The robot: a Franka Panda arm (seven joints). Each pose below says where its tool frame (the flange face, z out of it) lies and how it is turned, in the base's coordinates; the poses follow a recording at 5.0 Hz.
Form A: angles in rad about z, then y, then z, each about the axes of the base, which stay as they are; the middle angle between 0 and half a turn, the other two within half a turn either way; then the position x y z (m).
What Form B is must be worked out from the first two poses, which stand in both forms.
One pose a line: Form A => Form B
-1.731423 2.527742 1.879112 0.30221 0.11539 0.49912 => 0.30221 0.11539 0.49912 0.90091 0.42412 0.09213 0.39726 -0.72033 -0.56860
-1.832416 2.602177 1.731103 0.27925 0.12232 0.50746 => 0.27925 0.12232 0.50746 0.91816 0.37326 0.13285 0.38763 -0.77690 -0.49616
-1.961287 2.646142 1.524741 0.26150 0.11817 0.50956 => 0.26150 0.11817 0.50956 0.93916 0.29194 0.18097 0.34278 -0.83019 -0.43964
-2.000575 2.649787 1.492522 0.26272 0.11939 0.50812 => 0.26272 0.11939 0.50812 0.93499 0.29508 0.19676 0.35274 -0.83145 -0.42927
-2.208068 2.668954 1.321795 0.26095 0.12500 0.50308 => 0.26095 0.12500 0.50308 0.90949 0.31537 0.27087 0.40030 -0.84017 -0.36588
